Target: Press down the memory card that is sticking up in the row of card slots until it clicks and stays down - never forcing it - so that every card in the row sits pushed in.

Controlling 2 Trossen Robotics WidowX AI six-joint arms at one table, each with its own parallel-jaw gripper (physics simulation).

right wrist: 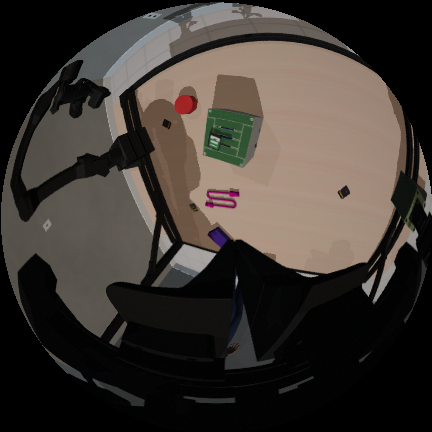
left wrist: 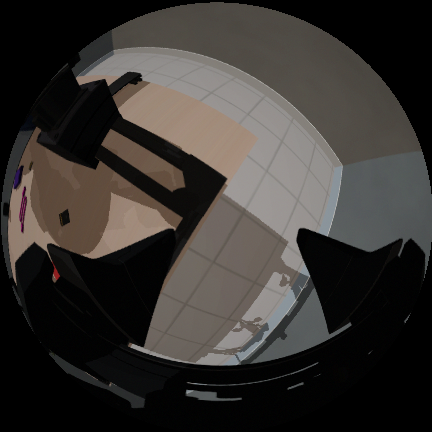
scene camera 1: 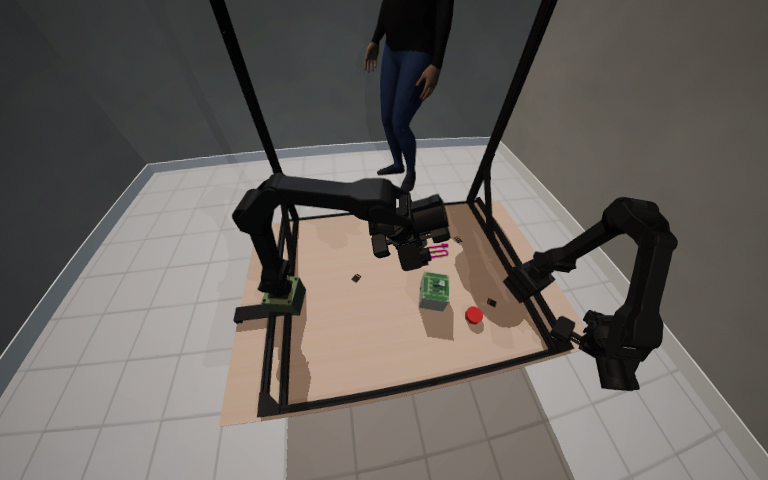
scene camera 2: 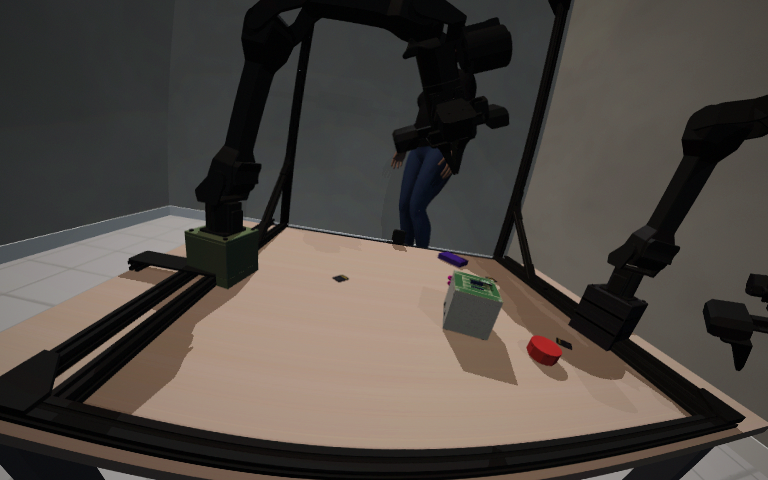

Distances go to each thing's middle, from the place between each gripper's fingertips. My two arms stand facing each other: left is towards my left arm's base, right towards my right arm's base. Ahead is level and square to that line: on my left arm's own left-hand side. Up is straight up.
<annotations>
I see my left gripper 250 mm to the left of the red round button (scene camera 2: 543, 350), 170 mm past it and 110 mm above it.
The red round button is 270 mm below my right hand, 220 mm to the left of it and 120 mm ahead of it.
</annotations>
